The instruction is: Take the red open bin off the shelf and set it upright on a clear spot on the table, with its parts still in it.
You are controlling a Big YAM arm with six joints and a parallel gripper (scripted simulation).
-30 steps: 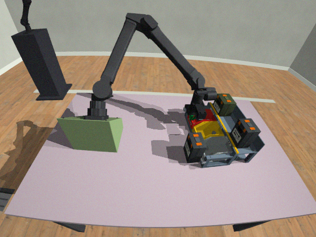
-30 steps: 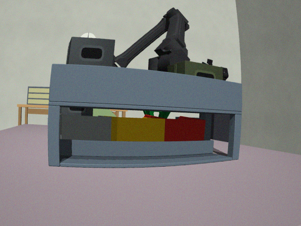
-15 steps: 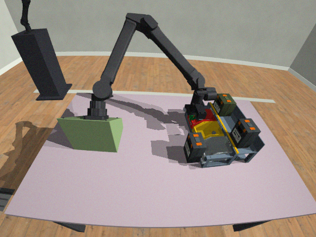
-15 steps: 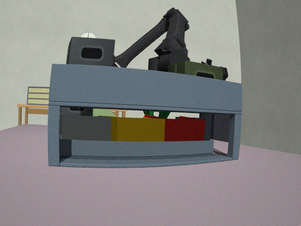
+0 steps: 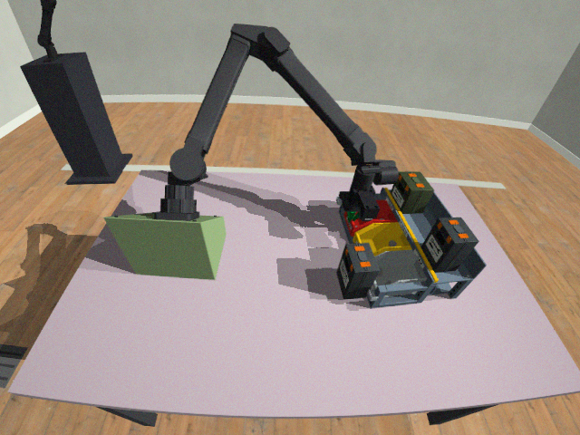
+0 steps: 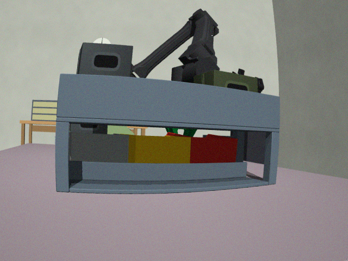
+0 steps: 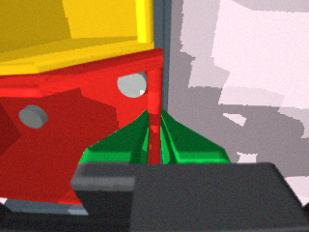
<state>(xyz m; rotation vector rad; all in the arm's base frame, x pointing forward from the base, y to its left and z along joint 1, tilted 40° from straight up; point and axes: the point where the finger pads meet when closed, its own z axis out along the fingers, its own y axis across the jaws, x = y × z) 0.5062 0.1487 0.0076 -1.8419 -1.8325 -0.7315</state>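
Right now the red open bin is 8 cm ahead of my hand. The rest, counted from my hand: grey bin: 21 cm to the right, 9 cm ahead; yellow bin: 10 cm to the right, 9 cm ahead.
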